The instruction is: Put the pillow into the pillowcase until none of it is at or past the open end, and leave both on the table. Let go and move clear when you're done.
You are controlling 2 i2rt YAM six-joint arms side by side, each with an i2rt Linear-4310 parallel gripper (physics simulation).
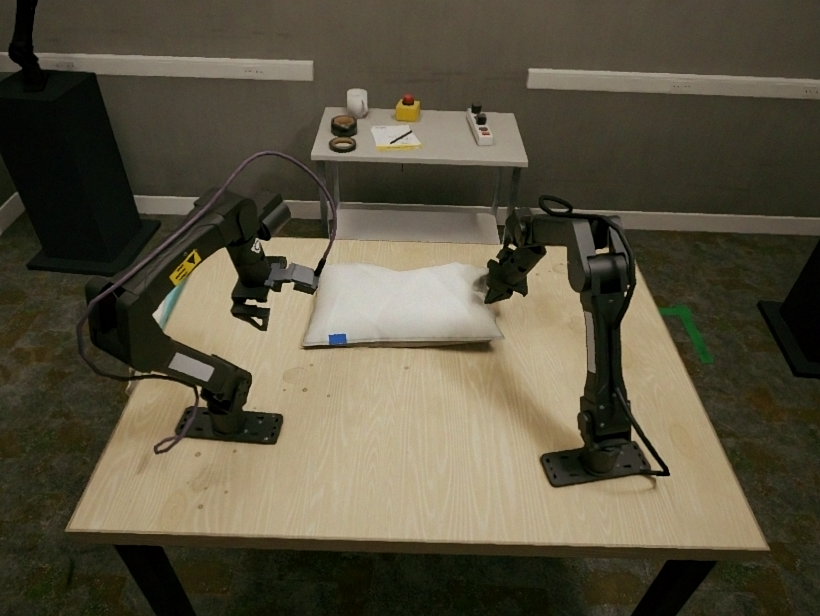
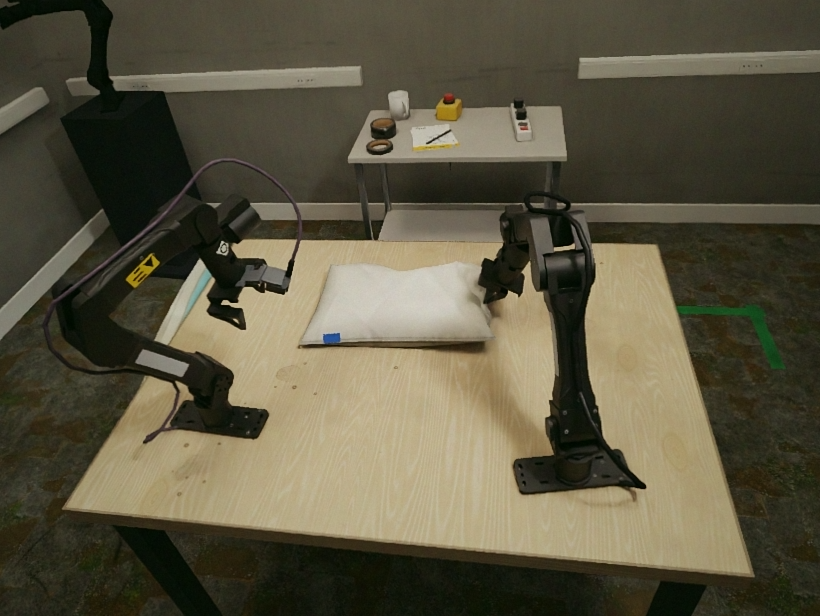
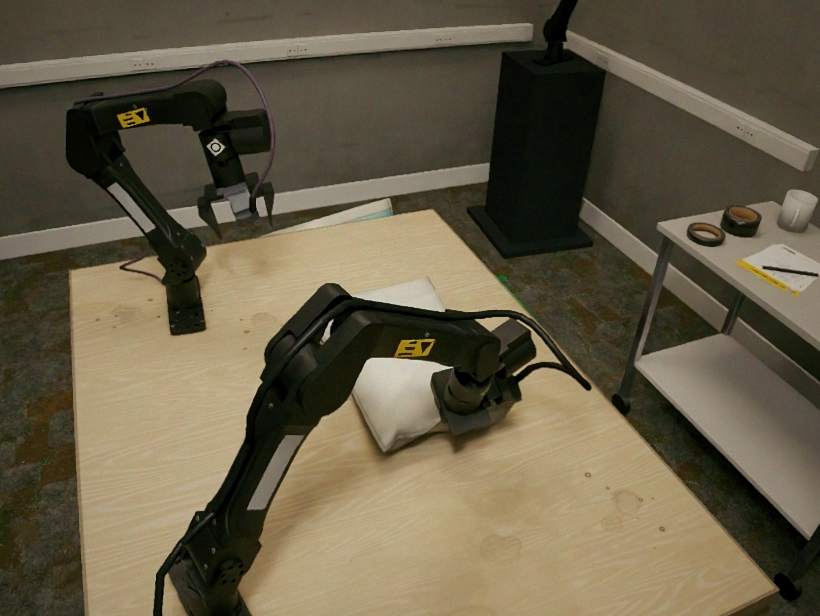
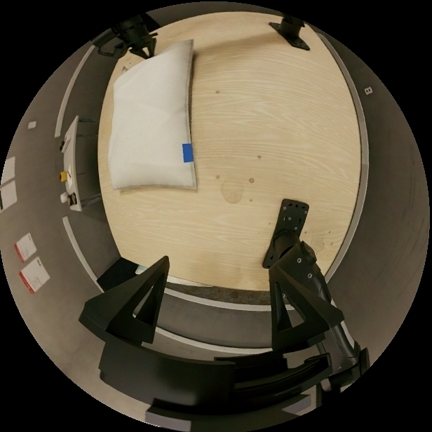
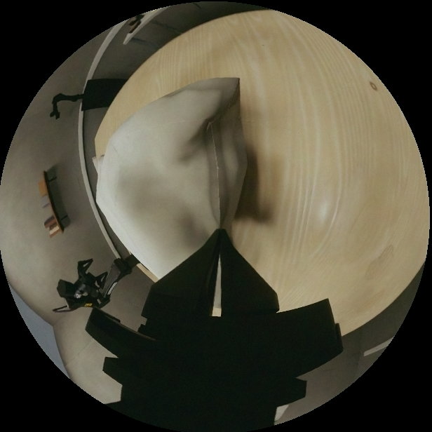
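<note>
The white pillow (image 1: 404, 305) (image 2: 397, 301) (image 3: 397, 391) (image 4: 150, 115) (image 5: 165, 165), with a blue patch (image 1: 337, 338) (image 4: 187, 153) at one corner, lies at the middle back of the table, wholly outside the pillowcase. My right gripper (image 1: 489, 299) (image 2: 489, 299) (image 5: 220, 234) is shut on the seam at the pillow's right end. My left gripper (image 3: 245, 232) (image 4: 222, 267) is open and empty, in the air left of the pillow. The teal and white pillowcase (image 1: 173, 301) (image 2: 193, 292) (image 3: 377, 214) shows as a strip at the table's left edge; most of it is hidden below the edge.
A grey cart (image 1: 424, 155) (image 2: 457, 157) with a mug (image 1: 357, 103), tape rolls and a power strip (image 1: 479, 127) stands behind the table. A black pedestal (image 1: 66, 172) (image 3: 546, 145) stands beyond the table's back left corner.
</note>
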